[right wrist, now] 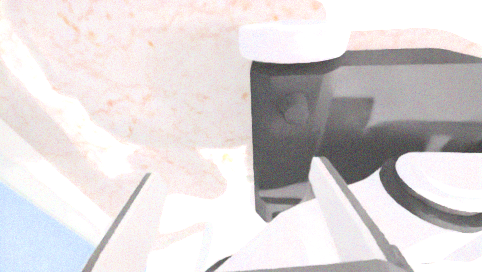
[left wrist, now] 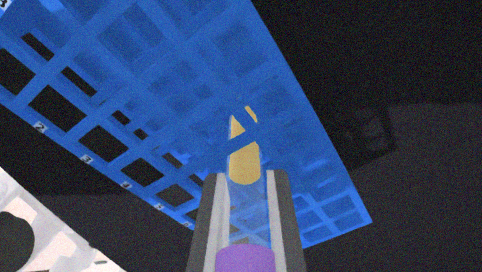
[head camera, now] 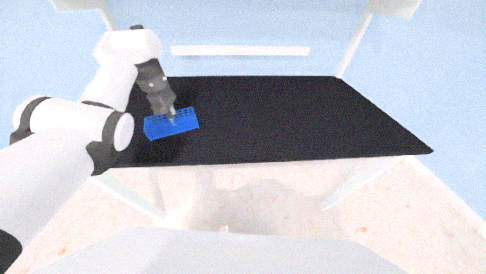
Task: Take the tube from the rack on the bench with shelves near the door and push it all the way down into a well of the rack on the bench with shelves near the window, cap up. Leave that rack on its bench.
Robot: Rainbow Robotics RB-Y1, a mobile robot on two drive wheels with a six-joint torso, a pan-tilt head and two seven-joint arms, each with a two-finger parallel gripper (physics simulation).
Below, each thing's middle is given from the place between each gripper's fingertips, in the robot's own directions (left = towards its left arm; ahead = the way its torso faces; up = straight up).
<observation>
Right now the flat blue rack [head camera: 166, 128] is 3 cm below my left hand, 1 cm to the left of it and 1 cm behind it.
The flat blue rack is 54 cm to the left of my right hand, 53 cm above it and 44 cm ahead of it.
</observation>
